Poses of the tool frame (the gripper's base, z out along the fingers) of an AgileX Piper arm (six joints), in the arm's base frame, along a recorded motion.
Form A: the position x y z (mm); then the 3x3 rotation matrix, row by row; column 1 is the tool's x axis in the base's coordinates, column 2 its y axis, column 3 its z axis. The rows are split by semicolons.
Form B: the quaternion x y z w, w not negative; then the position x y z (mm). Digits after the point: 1 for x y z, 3 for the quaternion.
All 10 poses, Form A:
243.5, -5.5, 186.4; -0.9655, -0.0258, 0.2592; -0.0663, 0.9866, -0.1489; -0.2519, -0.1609, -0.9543
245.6, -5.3, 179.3; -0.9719, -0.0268, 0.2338; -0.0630, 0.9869, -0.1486; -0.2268, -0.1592, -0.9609
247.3, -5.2, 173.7; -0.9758, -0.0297, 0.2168; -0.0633, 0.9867, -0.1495; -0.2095, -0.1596, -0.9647
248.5, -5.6, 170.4; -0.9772, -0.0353, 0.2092; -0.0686, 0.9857, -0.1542; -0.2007, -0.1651, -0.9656
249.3, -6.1, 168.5; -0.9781, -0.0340, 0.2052; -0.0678, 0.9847, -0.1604; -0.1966, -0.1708, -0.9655
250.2, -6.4, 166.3; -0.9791, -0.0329, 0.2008; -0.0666, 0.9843, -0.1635; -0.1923, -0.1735, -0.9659
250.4, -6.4, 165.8; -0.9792, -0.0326, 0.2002; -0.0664, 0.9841, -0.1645; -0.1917, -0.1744, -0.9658
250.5, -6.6, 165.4; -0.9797, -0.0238, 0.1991; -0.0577, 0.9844, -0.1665; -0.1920, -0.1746, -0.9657
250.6, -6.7, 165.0; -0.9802, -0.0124, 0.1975; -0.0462, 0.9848, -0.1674; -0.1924, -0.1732, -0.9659
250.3, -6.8, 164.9; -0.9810, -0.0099, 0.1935; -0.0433, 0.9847, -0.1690; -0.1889, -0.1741, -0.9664
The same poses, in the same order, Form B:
-0.023, 0.988, -0.078, 0.129, 243.5, -5.5, 186.4
-0.023, 0.990, -0.078, 0.116, 245.6, -5.3, 179.3
-0.023, 0.991, -0.078, 0.108, 247.3, -5.2, 173.7
-0.026, 0.991, -0.081, 0.103, 248.5, -5.6, 170.4
-0.026, 0.991, -0.084, 0.101, 249.3, -6.1, 168.5
-0.025, 0.991, -0.085, 0.099, 250.2, -6.4, 166.3
-0.025, 0.991, -0.085, 0.099, 250.4, -6.4, 165.8
-0.021, 0.991, -0.086, 0.099, 250.5, -6.6, 165.4
-0.015, 0.991, -0.086, 0.098, 250.6, -6.7, 165.0
-0.013, 0.991, -0.087, 0.096, 250.3, -6.8, 164.9

